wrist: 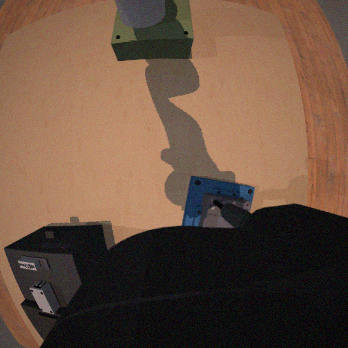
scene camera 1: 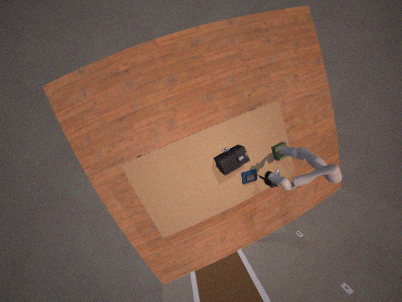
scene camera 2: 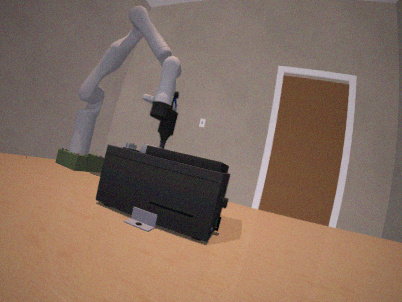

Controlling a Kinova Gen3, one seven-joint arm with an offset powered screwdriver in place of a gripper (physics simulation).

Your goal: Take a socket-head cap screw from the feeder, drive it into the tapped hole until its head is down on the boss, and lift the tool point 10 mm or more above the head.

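Note:
The black screw feeder (scene camera 1: 231, 161) (scene camera 2: 160, 187) (wrist: 62, 270) stands on the table. A blue plate (scene camera 1: 244, 178) (wrist: 192, 202) beside it carries a grey block (wrist: 211, 215); the wrist view cuts off part of both behind the black tool body. My screwdriver (scene camera 1: 260, 176) (wrist: 216, 203) points down, its dark tip over the grey block in the wrist view. In scene camera 2 the tip is at the feeder's top edge line, and the feeder hides the plate and block. No screw can be made out at the tip, and the tapped hole and any screw head are too small to tell.
The green arm base (scene camera 1: 276, 150) (scene camera 2: 75, 161) (wrist: 150, 50) stands beyond the plate in the wrist view. A small grey bracket (scene camera 2: 144, 217) sits at the feeder's side. A light metal piece (wrist: 45, 298) is on the feeder. The arm's shadow falls between base and plate.

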